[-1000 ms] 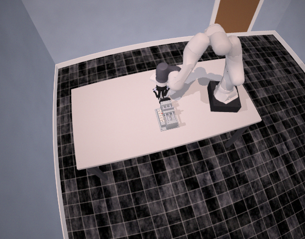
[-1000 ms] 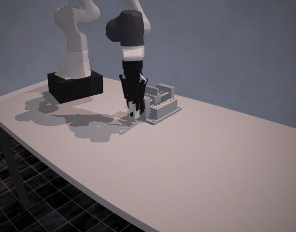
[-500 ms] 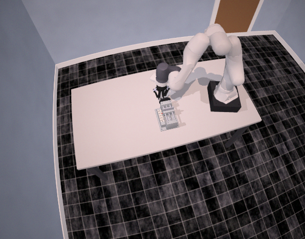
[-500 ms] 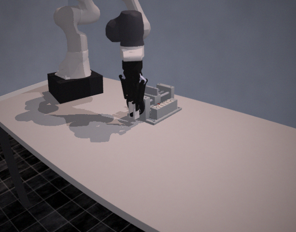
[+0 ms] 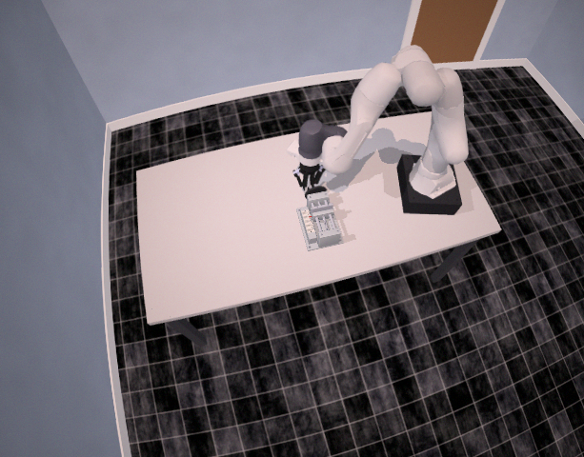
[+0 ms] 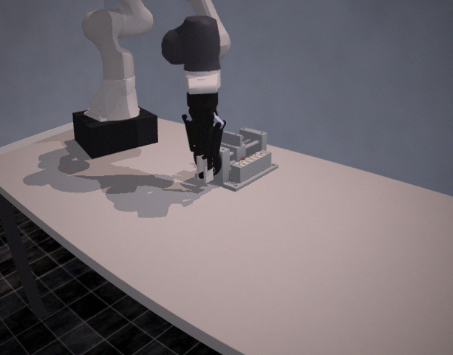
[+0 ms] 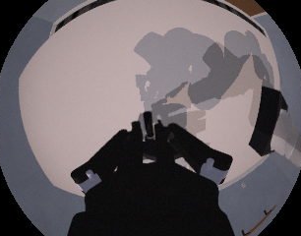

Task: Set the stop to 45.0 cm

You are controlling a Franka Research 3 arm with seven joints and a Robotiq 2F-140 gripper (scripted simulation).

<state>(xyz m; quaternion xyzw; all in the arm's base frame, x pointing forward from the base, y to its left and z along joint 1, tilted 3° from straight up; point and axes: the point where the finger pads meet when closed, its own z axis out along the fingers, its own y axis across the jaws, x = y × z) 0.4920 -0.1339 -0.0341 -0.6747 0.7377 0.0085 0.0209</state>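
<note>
Now: hand 2 cm to the right of the black handwheel and 1 cm above it. From my hand the other things lie so: grey stop fixture 13 cm to the left, 2 cm above.
</note>
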